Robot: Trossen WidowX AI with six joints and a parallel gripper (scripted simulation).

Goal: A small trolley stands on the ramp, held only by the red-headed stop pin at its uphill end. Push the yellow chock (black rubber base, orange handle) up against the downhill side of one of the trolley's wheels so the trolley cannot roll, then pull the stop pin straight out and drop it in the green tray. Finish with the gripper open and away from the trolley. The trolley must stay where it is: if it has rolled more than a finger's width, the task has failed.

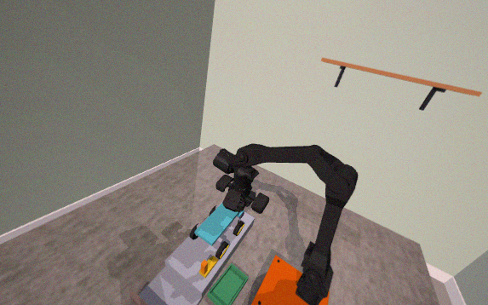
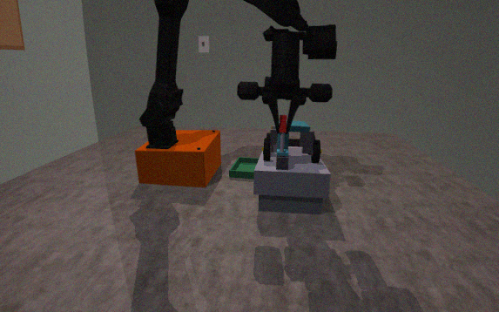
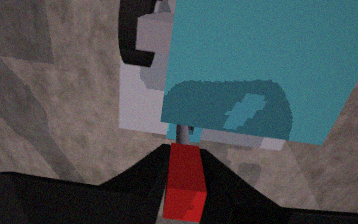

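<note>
The green tray lies 11 cm behind my gripper tip, 18 cm to the left of it and 16 cm below it. Also, from my gripper tip: grey ramp (1 cm ahead, 11 cm to the left, 11 cm below); red-headed stop pin (right at my gripper tip); trolley (2 cm ahead, 10 cm to the left, 4 cm below).
</note>
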